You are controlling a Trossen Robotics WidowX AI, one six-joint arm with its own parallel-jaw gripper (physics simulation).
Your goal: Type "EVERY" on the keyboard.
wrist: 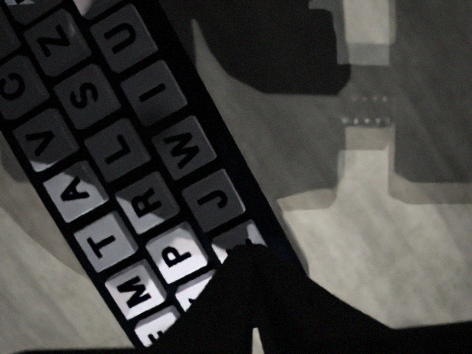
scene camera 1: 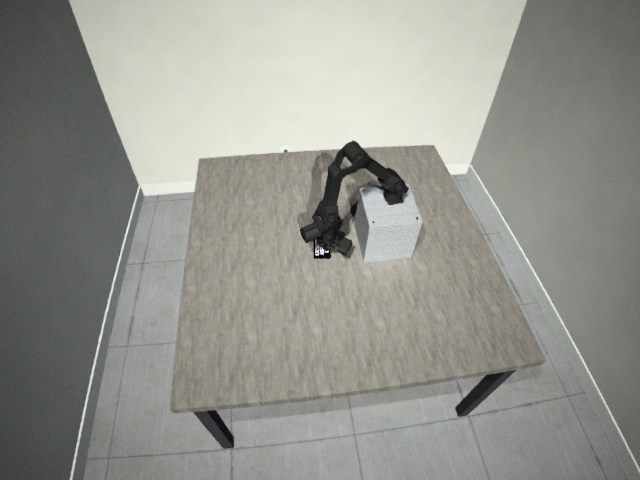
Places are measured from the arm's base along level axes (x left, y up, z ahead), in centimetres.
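Pixels of known places: gripper, between the fingertips: (wrist: 248, 257) (scene camera 1: 327, 249); arm's base, origin of its link: (scene camera 1: 393, 198).
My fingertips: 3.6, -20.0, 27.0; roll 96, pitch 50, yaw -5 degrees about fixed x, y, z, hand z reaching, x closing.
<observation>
Ahead of a thing's pixels: the offset from my fingertips to its top centre, as dx, dy, dz. Level surfaces: height alone.
The black keyboard {-7.7, -0.5, +0.3} (scene camera 1: 321, 253) (wrist: 227, 150) lies on the table, running diagonally through the wrist view, with dark letters on its light keys. My gripper (scene camera 1: 328, 244) (wrist: 248, 257) is shut and empty, with its fingertips together over the E key {-0.1, -0.5, +0.2} (wrist: 238, 240). They hide most of that key; whether they touch it I cannot tell. The J key {-2.0, -0.5, -0.3} (wrist: 214, 199) is just beyond the tips, the R key {-3.4, -0.5, +1.4} (wrist: 148, 202) is up and left, and the V key {-7.2, -0.5, +2.5} (wrist: 46, 140) is at the left. The Y key cannot be made out. The fingers partly cover the K and F keys.
The arm reaches over from a pale grey block (scene camera 1: 390, 240), which stands on the wooden table {dy -2.3} (scene camera 1: 330, 330) to the right of the keyboard in the scene view. Shadows of the arm fall across part of the keyboard and table in the wrist view.
</observation>
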